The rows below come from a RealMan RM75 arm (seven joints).
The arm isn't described. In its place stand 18 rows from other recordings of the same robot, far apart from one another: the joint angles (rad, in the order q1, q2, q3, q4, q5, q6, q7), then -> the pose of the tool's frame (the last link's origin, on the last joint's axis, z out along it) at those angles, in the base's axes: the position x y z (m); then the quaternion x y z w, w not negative.
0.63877, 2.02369, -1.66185, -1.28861, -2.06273, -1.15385, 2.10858 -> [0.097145 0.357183 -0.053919 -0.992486 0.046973 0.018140 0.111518]
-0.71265, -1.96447, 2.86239, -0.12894, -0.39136, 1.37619, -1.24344 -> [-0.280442 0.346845 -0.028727 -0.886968 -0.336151 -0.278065 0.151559]
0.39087, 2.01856, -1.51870, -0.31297, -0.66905, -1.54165, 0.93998 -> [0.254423 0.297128 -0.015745 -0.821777 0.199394 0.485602 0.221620]
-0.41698, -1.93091, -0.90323, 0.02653, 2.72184, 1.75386, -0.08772 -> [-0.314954 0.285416 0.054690 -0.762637 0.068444 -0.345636 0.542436]
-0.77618, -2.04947, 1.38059, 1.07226, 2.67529, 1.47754, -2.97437 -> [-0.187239 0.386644 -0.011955 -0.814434 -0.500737 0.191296 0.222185]
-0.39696, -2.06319, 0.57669, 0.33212, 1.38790, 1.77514, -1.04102 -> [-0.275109 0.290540 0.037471 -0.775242 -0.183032 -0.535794 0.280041]
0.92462, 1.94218, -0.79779, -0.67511, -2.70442, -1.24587, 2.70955 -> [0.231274 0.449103 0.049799 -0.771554 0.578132 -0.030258 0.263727]
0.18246, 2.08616, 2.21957, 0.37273, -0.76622, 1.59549, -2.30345 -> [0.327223 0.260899 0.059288 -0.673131 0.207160 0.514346 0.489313]
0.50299, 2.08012, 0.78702, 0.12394, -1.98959, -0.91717, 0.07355 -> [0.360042 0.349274 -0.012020 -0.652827 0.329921 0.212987 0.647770]
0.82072, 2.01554, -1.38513, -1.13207, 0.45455, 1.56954, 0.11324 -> [0.167817 0.392323 0.008017 -0.748521 0.584183 -0.177505 0.258724]
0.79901, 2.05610, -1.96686, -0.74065, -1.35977, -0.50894, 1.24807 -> [0.116282 0.395587 -0.126881 -0.965976 -0.094560 0.070106 0.230291]
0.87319, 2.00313, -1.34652, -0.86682, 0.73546, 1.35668, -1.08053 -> [0.166041 0.406628 -0.025512 -0.973000 0.137779 -0.155053 0.101226]
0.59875, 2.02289, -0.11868, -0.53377, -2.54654, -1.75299, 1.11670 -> [0.302228 0.300577 0.018378 -0.950949 0.189163 0.217583 0.112119]
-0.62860, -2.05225, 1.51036, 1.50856, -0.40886, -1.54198, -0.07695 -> [-0.148173 0.365615 0.015120 -0.803573 -0.493136 0.129337 0.307179]
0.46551, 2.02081, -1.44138, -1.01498, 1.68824, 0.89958, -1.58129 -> [0.171223 0.392307 -0.004336 -0.920229 0.145889 0.244319 0.268707]
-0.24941, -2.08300, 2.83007, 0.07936, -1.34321, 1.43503, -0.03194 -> [-0.368366 0.246262 -0.000418 -0.681423 -0.179830 -0.255749 0.661752]
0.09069, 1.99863, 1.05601, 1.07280, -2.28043, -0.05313, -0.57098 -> [0.294556 0.303393 -0.069728 -0.828614 0.300497 0.069808 0.467148]
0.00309, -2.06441, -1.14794, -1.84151, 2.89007, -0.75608, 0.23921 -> [-0.158832 0.289341 -0.023199 -0.883954 -0.227071 -0.019942 0.408249]
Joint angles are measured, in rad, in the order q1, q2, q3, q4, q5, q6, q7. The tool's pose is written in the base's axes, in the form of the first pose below.
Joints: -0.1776, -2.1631, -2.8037, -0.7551, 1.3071, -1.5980, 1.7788
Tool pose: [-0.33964 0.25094 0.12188 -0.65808 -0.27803 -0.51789 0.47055]
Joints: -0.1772, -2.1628, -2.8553, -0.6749, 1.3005, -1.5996, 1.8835
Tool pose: [-0.35149 0.24364 0.11513 -0.63965 -0.27409 -0.51041 0.50517]
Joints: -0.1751, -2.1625, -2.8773, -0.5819, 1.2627, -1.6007, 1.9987
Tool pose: [-0.35979 0.23777 0.10529 -0.61875 -0.26856 -0.50669 0.53692]
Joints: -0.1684, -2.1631, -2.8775, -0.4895, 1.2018, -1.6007, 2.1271
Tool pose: [-0.36639 0.23148 0.09494 -0.59716 -0.26055 -0.49811 0.57219]
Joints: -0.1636, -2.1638, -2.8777, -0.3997, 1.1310, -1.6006, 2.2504
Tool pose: [-0.37264 0.22503 0.08597 -0.57116 -0.25567 -0.48645 0.60973]
